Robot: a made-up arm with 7 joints.
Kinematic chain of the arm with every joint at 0, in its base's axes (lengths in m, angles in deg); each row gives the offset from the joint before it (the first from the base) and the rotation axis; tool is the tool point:
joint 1: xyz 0 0 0.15 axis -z
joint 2: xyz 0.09 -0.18 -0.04 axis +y
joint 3: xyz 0.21 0 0.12 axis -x
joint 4: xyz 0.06 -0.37 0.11 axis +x
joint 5: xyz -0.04 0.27 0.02 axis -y
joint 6: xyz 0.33 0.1 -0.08 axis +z
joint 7: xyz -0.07 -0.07 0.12 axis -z
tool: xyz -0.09 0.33 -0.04
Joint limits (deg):
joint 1: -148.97..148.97
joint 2: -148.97..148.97
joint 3: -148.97..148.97
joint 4: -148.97..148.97
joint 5: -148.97..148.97
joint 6: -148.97..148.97
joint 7: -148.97..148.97
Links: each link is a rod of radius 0.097 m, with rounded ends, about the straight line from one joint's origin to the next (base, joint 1, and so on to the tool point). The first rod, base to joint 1, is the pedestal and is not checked.
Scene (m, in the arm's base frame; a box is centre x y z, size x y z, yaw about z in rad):
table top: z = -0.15
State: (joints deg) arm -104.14 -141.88 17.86 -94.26 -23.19 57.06 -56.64
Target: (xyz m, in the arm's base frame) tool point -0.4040 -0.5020 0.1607
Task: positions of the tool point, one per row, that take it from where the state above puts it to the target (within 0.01 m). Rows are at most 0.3 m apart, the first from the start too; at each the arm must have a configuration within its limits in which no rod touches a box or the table.
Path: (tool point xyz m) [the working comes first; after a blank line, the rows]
Joints at the target: -33.33 -126.24 66.96 -98.80 -11.54 68.57 -72.35
Straight joint move there: clear.

1: 0.4914 -0.4048 0.0510
2: 0.3038 -0.5664 0.0484
3: 0.0637 -0.6435 0.0663
4: -0.1869 -0.6202 0.1044
5: -0.4040 -0.5020 0.1607

